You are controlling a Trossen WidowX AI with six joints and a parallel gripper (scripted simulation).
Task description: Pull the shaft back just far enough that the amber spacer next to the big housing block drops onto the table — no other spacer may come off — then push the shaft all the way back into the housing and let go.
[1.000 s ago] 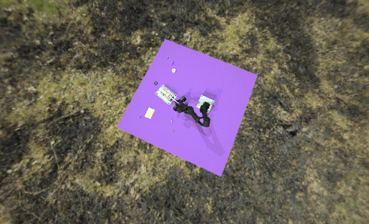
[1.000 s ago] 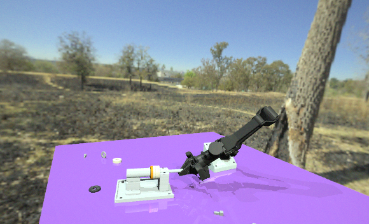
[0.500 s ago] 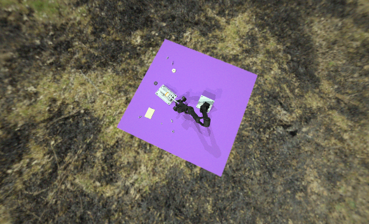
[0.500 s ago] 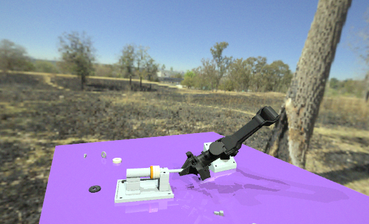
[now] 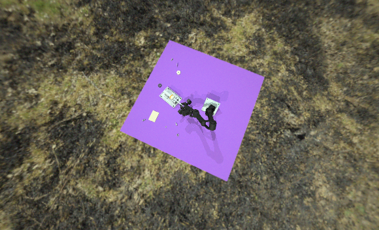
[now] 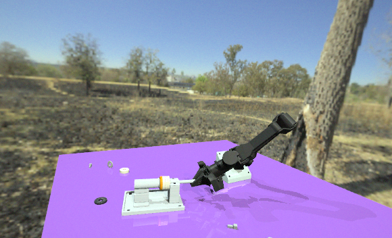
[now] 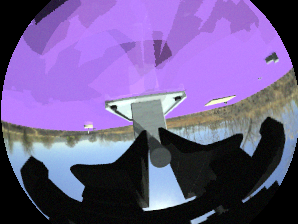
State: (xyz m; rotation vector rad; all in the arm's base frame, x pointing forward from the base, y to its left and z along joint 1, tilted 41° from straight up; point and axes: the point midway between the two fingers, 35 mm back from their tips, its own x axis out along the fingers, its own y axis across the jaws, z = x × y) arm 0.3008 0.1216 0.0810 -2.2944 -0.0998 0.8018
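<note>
Now: the steel shaft 5 cm ahead of my gripper tip, 2 cm above it and 1 cm to the right of it. From my gripper tip the other things lie so: black ring: 34 cm ahead, 8 cm to the right, 6 cm below; amber spacer: 12 cm ahead, 2 cm to the right, 2 cm above; pale yellow card: 27 cm to the left, 19 cm ahead, 6 cm below.
</note>
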